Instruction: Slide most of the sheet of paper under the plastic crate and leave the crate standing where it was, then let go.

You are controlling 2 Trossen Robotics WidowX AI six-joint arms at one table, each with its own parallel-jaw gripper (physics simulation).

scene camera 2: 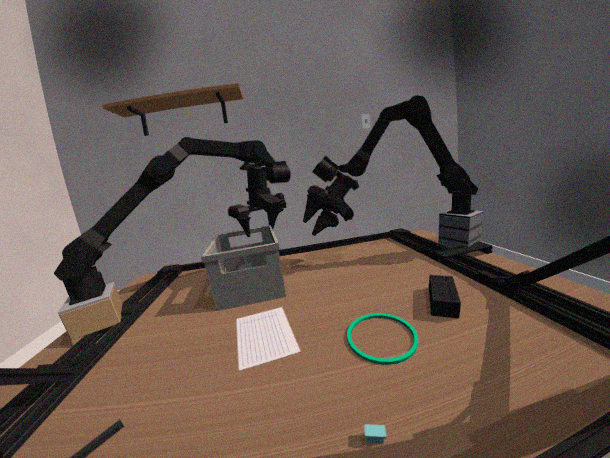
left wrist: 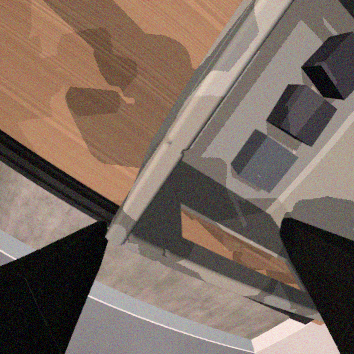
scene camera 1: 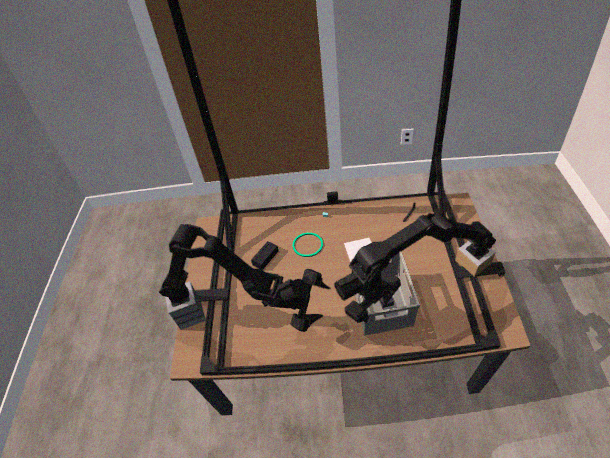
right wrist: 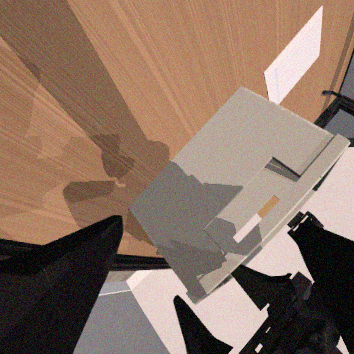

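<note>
The grey plastic crate (scene camera 1: pixel 390 322) (scene camera 2: pixel 247 282) (left wrist: pixel 165 145) (right wrist: pixel 220 140) stands upright on the table, with three dark blocks (left wrist: pixel 302 115) inside. The lined white sheet of paper (scene camera 1: pixel 356 246) (scene camera 2: pixel 265 340) (right wrist: pixel 295 60) lies flat beside the crate, a narrow gap from its near wall in scene camera 2. The left arm hides part of it in scene camera 1. My left gripper (scene camera 1: pixel 372 306) (scene camera 2: pixel 260 231) (left wrist: pixel 194 228) is open and empty, pointing down at the crate's top opening. My right gripper (scene camera 1: pixel 325 301) (scene camera 2: pixel 309 227) (right wrist: pixel 210 228) is open and empty, raised above the table beside the crate.
A green ring (scene camera 1: pixel 293 245) (scene camera 2: pixel 348 337) lies beside the paper, and a black box (scene camera 1: pixel 265 255) (scene camera 2: pixel 444 296) lies past it. A small teal block (scene camera 1: pixel 325 214) (scene camera 2: pixel 375 433) and a thin black bar (scene camera 1: pixel 409 212) (scene camera 2: pixel 98 440) lie farther off. Black rails (scene camera 1: pixel 350 362) edge the table.
</note>
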